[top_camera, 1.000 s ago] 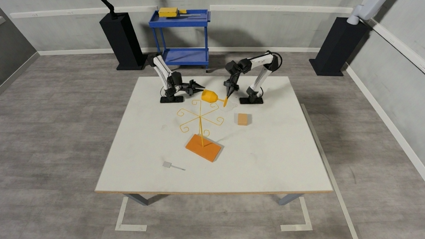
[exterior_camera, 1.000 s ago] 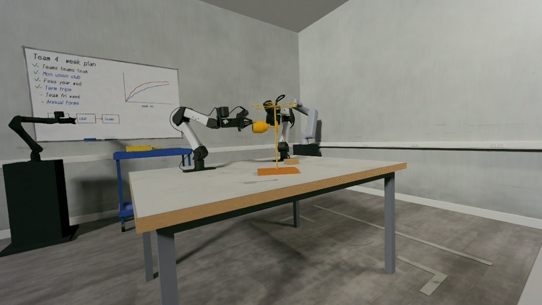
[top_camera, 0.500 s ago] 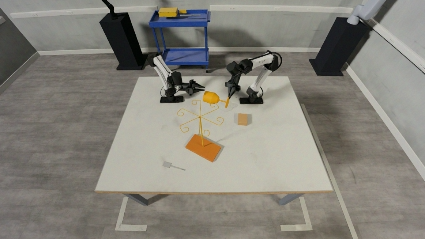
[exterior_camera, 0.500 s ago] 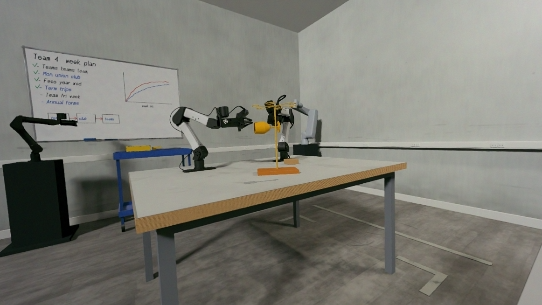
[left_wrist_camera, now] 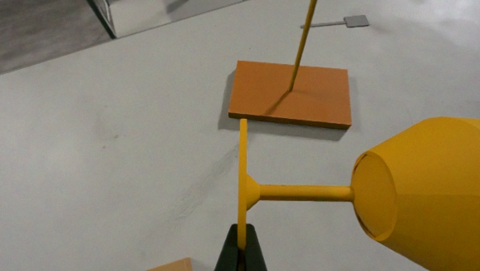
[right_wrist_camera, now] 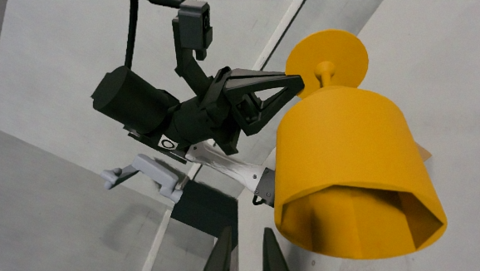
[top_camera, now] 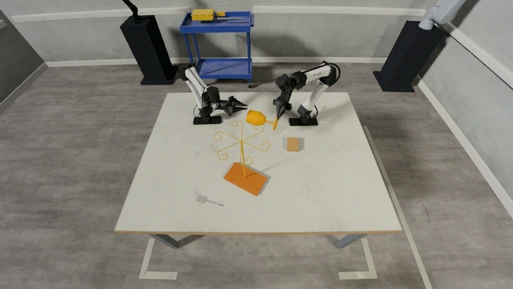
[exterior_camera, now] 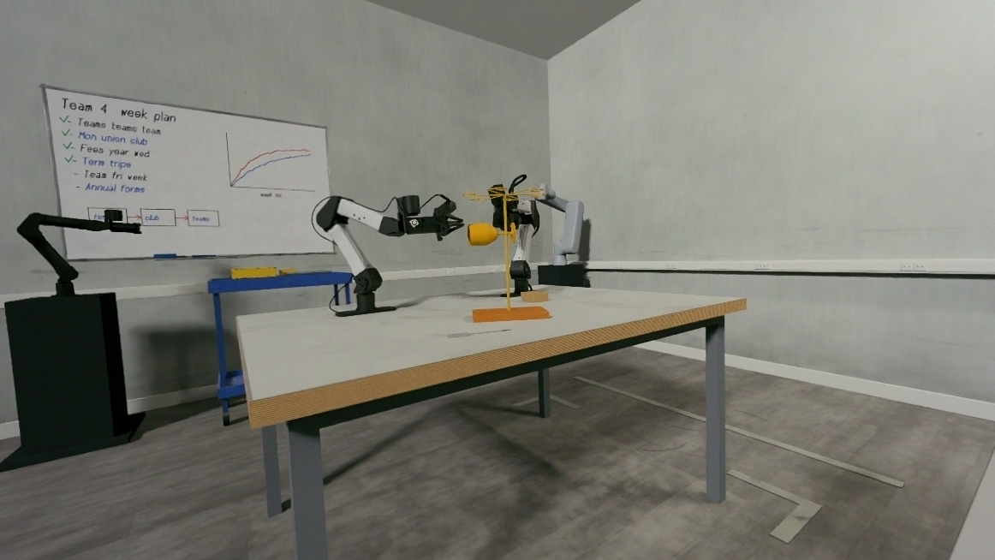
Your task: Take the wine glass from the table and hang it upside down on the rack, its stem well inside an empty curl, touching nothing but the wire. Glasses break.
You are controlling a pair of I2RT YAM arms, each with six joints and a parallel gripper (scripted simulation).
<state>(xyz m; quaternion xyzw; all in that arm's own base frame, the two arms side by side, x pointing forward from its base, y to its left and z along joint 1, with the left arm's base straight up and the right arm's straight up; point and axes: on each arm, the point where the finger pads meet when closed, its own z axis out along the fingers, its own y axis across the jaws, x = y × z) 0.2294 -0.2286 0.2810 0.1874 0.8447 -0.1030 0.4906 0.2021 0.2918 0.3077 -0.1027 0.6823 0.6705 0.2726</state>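
Note:
Now: left hand 70 mm to the left of the yellow wine glass and 20 mm above it. Round my left hand: tan block (30 mm behind, 120 mm to the left, 260 mm below); flat grey tool (360 mm ahead, 380 mm to the right, 280 mm below).
Right now my right hand is 10 cm to the right of the yellow wine glass, 6 cm short of it and 4 cm above it. From my right hand the other things lie so: tan block: 29 cm to the left, 29 cm below, 3 cm ahead; then flat grey tool: 42 cm ahead, 31 cm below, 20 cm to the right.

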